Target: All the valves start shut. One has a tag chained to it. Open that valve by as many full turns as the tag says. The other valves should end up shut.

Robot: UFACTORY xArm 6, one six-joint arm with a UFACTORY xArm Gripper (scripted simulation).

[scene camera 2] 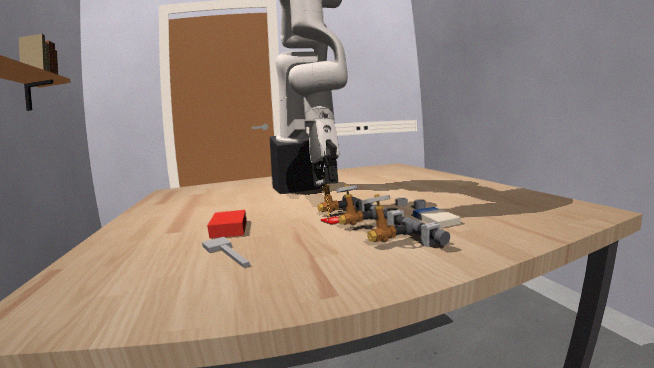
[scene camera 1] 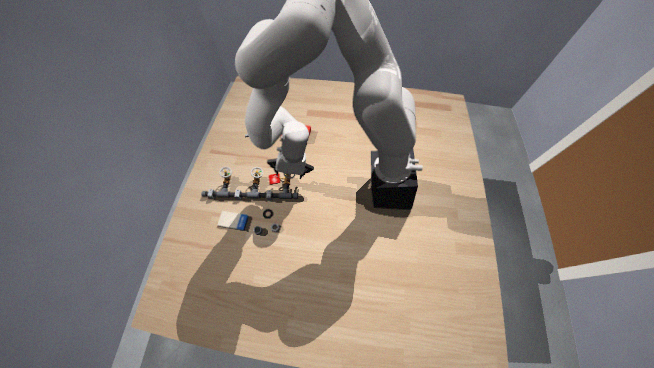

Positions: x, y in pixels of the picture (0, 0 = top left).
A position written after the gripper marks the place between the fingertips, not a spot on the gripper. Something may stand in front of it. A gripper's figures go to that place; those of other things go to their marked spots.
Labels:
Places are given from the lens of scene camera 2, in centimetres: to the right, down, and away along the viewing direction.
gripper (scene camera 2: 325, 185): 0, 0, 83
red box (scene camera 2: 231, 223): -21, 9, 69

